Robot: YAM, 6 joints.
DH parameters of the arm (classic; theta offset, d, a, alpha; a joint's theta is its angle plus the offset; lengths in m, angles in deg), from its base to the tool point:
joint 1: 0 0.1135 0.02 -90
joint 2: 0 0 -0.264 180
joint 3: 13.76 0 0.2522 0
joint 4: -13.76 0 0.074 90
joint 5: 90 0 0 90
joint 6: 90 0.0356 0 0
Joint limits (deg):
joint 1: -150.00..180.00
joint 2: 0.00..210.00
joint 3: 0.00..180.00
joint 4: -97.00..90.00
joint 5: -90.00..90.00
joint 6: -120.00..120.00
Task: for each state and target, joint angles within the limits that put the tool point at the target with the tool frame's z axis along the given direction. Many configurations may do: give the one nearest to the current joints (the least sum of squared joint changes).
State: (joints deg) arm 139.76 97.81 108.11 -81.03 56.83 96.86
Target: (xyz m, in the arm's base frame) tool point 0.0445 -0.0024 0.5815 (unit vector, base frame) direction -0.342 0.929 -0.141
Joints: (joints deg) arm 147.96 64.41 151.08 -96.88 37.30 96.86
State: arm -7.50 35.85 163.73 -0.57 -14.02 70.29
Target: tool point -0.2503 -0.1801 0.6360 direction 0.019 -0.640 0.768
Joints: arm 32.08 51.80 157.55 7.12 33.53 70.29
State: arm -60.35 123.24 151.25 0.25 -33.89 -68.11
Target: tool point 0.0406 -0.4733 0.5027 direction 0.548 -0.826 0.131
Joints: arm -87.28 126.60 152.61 -17.26 -30.55 -68.11
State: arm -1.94 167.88 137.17 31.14 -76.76 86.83
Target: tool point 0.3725 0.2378 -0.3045 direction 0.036 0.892 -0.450
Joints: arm 29.03 209.34 134.32 30.91 -49.70 86.83
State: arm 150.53 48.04 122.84 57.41 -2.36 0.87
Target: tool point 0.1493 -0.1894 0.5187 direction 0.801 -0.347 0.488
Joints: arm 124.30 23.36 83.54 86.35 27.78 0.87
